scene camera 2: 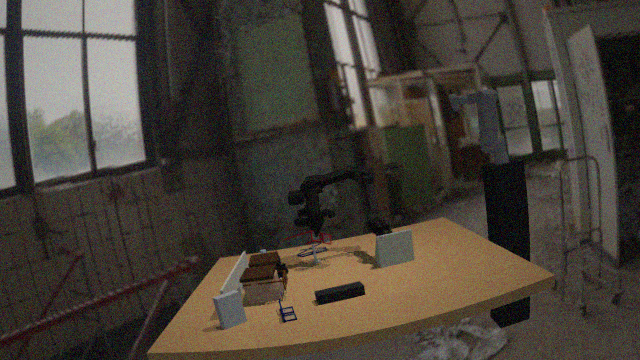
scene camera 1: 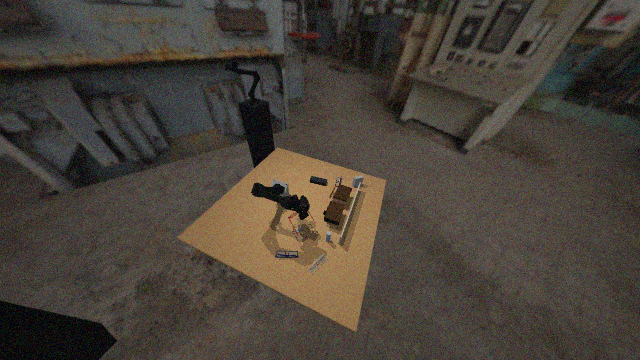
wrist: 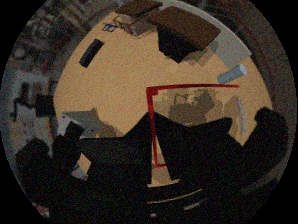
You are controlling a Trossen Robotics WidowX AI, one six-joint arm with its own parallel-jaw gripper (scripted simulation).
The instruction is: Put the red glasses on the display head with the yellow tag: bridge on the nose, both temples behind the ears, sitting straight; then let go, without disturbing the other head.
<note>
The pictures show: my gripper and a black case.
My gripper also shows in the wrist view.
</note>
